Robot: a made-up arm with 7 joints. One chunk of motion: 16 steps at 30 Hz.
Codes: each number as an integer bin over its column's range. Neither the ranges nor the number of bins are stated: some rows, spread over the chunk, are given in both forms.
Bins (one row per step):
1: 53 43 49 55 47 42
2: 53 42 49 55 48 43
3: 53 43 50 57 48 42
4: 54 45 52 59 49 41
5: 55 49 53 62 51 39
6: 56 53 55 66 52 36
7: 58 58 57 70 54 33
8: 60 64 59 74 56 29
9: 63 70 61 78 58 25
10: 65 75 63 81 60 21
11: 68 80 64 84 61 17
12: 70 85 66 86 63 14
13: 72 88 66 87 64 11
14: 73 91 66 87 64 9
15: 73 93 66 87 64 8
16: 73 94 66 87 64 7
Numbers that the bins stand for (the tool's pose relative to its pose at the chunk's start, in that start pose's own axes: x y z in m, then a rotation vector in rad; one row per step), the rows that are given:
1: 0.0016 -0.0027 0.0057 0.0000 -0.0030 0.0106
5: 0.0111 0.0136 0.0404 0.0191 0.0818 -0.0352
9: 0.0491 0.0709 0.1099 0.0627 0.2303 -0.2487
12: 0.0823 0.1118 0.1533 0.0845 0.3364 -0.4165
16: 0.0966 0.1364 0.1533 0.0873 0.3576 -0.5232
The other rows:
2: 0.0016 -0.0055 0.0057 0.0000 0.0182 0.0259
3: 0.0016 -0.0027 0.0143 0.0055 0.0182 0.0106
4: 0.0064 0.0027 0.0317 0.0109 0.0394 -0.0046
6: 0.0159 0.0245 0.0578 0.0300 0.1030 -0.0809
7: 0.0254 0.0382 0.0752 0.0409 0.1455 -0.1267
8: 0.0348 0.0545 0.0925 0.0518 0.1879 -0.1877
10: 0.0586 0.0845 0.1273 0.0709 0.2727 -0.3097
11: 0.0728 0.0982 0.1360 0.0791 0.2939 -0.3707
13: 0.0918 0.1200 0.1533 0.0873 0.3576 -0.4622
14: 0.0966 0.1282 0.1533 0.0873 0.3576 -0.4927
15: 0.0966 0.1336 0.1533 0.0873 0.3576 -0.5080

